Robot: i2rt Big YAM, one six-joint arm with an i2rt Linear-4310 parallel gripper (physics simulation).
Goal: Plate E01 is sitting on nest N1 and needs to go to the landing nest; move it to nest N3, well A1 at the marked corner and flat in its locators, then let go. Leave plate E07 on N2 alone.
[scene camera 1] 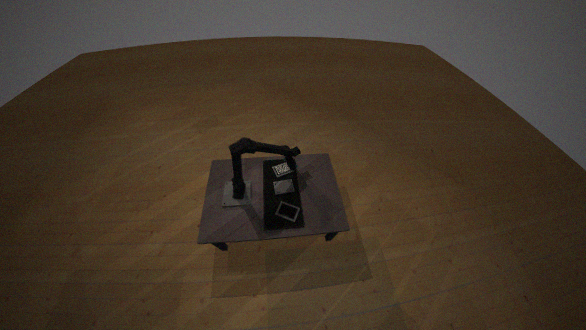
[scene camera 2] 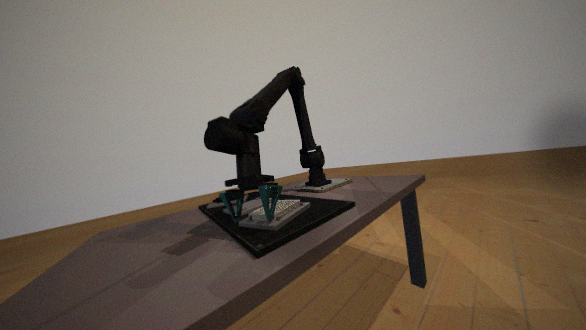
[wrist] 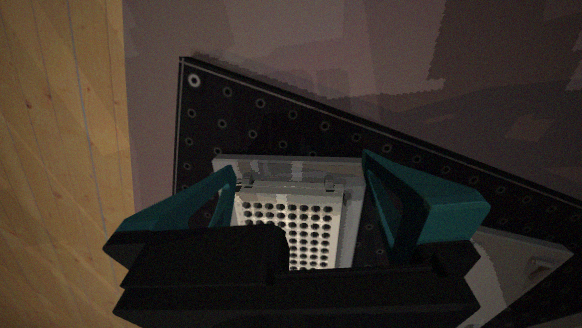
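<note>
A white many-well plate (scene camera 1: pixel 281 169) (scene camera 2: pixel 287 206) (wrist: pixel 310 235) lies on a grey nest (scene camera 2: pixel 277 224) (wrist: pixel 352 215) at one end of the black board. Its labels cannot be read, nor can a marked corner be told. My gripper (scene camera 1: pixel 292 165) (scene camera 2: pixel 253 220) (wrist: pixel 295 164) is open and low over this plate, teal fingers at either side. In the wrist view the left finger is close to the plate and the right is farther out, by the nest's edge. A bare grey nest (scene camera 1: pixel 280 189) (wrist: pixel 525 255) is in the middle. A framed nest (scene camera 1: pixel 291 205) with a dark inside is at the other end.
The black board (scene camera 1: pixel 270 220) (scene camera 2: pixel 325 207) (wrist: pixel 275 120) carries the nests on the table (scene camera 1: pixel 320 215) (scene camera 2: pixel 125 270). The arm's base plate (scene camera 1: pixel 228 201) (scene camera 2: pixel 340 183) is beside the board. The wrist view shows a table edge near the plate's end; the gripper body hides part of the plate there.
</note>
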